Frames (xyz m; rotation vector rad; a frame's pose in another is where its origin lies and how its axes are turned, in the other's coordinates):
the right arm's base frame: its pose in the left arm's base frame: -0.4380 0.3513 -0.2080 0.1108 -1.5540 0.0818
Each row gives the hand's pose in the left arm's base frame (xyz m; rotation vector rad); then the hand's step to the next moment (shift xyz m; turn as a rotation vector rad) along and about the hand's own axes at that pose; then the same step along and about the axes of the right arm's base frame.
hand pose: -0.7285 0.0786 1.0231 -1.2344 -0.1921 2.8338
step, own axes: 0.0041 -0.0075 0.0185 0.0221 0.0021 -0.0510
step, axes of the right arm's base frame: 0.0101 0.0082 0.0157 -0.0505 0.0010 -0.0234
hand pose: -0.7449 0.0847 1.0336 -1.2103 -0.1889 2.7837
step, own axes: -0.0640 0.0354 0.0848 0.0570 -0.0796 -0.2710
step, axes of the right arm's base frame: 0.0986 -0.0455 0.0275 -0.2114 0.0816 -0.1780
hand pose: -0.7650 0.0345 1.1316 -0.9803 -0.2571 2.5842
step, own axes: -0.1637 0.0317 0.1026 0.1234 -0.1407 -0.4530
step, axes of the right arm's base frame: 0.1678 -0.0986 -0.0217 -0.3687 0.1563 -0.2826
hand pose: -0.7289 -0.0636 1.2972 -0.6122 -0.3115 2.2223
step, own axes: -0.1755 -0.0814 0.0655 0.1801 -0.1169 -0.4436
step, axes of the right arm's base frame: 0.1495 -0.0917 -0.1047 -0.3902 0.1891 -0.2343
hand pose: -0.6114 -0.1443 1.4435 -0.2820 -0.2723 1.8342
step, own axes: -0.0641 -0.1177 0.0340 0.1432 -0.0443 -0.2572
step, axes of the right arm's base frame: 0.0763 -0.0430 -0.1070 -0.2370 0.1440 -0.1083
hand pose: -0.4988 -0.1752 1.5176 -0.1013 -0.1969 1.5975
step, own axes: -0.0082 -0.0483 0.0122 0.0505 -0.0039 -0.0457
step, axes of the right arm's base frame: 0.0215 -0.0128 -0.0439 -0.0419 0.0509 -0.0175
